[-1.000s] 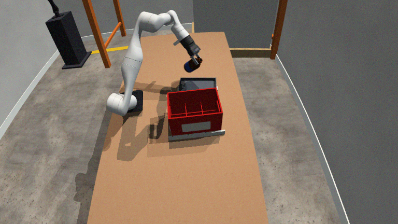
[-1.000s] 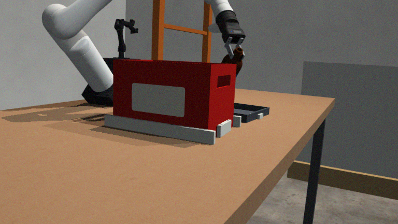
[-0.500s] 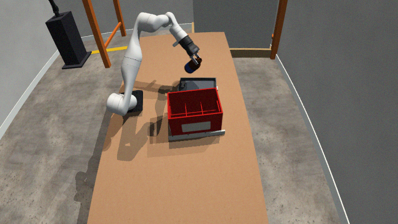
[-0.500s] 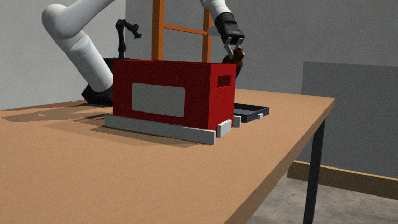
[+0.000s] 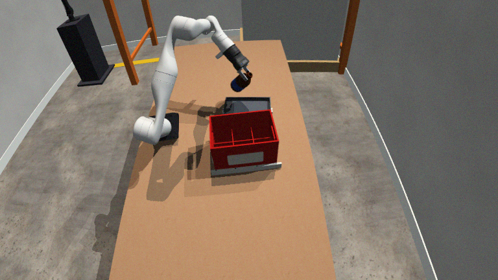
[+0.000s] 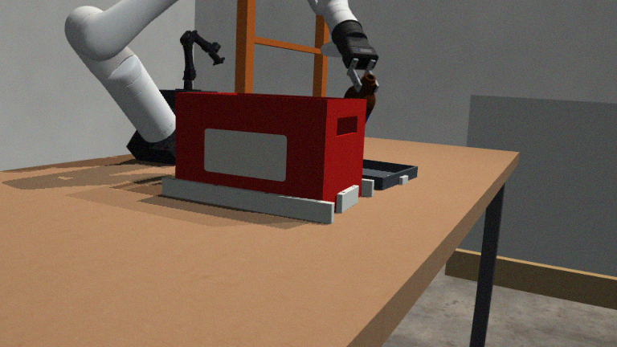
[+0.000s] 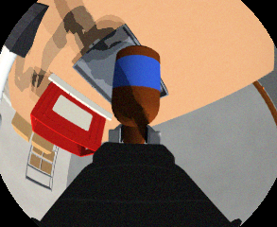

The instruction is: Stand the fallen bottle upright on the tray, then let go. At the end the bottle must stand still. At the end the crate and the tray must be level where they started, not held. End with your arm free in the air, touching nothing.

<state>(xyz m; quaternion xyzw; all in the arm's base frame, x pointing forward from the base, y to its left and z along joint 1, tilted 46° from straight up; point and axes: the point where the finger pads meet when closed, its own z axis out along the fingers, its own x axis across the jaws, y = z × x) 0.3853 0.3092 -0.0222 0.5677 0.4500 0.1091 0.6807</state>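
The brown bottle is 4 cm below my hand, 2 cm to the left of it and 2 cm behind it. The rest, counted from my hand: dark grey tray (19 cm below, 5 cm to the right); red crate (33 cm to the right, 12 cm below, 2 cm behind).
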